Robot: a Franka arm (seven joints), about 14 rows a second.
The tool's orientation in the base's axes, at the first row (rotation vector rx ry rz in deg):
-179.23 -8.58 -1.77
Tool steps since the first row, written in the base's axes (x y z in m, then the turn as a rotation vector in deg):
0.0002 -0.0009 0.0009 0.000 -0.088 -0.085
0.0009 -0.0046 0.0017 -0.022 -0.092 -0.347
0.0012 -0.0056 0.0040 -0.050 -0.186 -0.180
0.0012 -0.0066 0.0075 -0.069 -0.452 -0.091
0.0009 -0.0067 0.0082 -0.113 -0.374 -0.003
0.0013 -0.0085 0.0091 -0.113 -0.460 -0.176
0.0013 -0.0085 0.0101 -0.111 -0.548 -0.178
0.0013 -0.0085 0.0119 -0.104 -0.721 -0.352
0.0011 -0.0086 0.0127 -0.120 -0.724 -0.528
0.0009 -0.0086 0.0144 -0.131 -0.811 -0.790
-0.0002 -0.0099 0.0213 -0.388 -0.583 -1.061
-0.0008 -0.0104 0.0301 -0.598 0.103 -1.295
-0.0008 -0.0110 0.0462 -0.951 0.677 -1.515
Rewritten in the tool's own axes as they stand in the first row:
0.0001 0.0009 -0.0009 -0.010 0.088 0.084
0.0005 0.0046 -0.0017 -0.038 0.093 0.346
0.0007 0.0057 -0.0040 -0.071 0.182 0.177
0.0007 0.0066 -0.0075 -0.114 0.444 0.085
0.0004 0.0067 -0.0083 -0.148 0.361 -0.003
0.0007 0.0085 -0.0092 -0.160 0.449 0.169
0.0007 0.0085 -0.0102 -0.166 0.536 0.170
0.0007 0.0085 -0.0120 -0.179 0.711 0.342
0.0005 0.0086 -0.0128 -0.199 0.714 0.518
0.0004 0.0085 -0.0145 -0.224 0.802 0.779
-0.0007 0.0096 -0.0214 -0.463 0.552 1.047
-0.0012 0.0100 -0.0302 -0.611 -0.148 1.284
-0.0009 0.0105 -0.0463 -0.912 -0.752 1.504

